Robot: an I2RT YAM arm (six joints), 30 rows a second.
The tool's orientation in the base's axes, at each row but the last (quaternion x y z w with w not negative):
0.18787, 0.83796, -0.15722, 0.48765
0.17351, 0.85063, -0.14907, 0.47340
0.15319, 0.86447, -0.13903, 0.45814
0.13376, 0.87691, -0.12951, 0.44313
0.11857, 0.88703, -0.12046, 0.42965
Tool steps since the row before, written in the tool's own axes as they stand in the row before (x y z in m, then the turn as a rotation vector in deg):
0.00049, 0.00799, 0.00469, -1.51, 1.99, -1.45
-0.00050, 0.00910, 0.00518, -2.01, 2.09, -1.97
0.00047, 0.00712, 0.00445, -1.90, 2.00, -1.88
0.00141, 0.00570, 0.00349, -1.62, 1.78, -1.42
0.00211, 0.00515, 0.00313, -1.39, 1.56, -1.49
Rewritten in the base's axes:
0.00707, 0.00502, -0.00330, 0.52, 2.15, 1.85
0.00812, 0.00591, -0.00301, 0.42, 2.38, 2.54
0.00588, 0.00488, -0.00351, 0.39, 2.28, 2.40
0.00378, 0.00427, -0.00377, 0.49, 1.95, 1.94
0.00264, 0.00409, -0.00413, 0.23, 1.79, 1.82

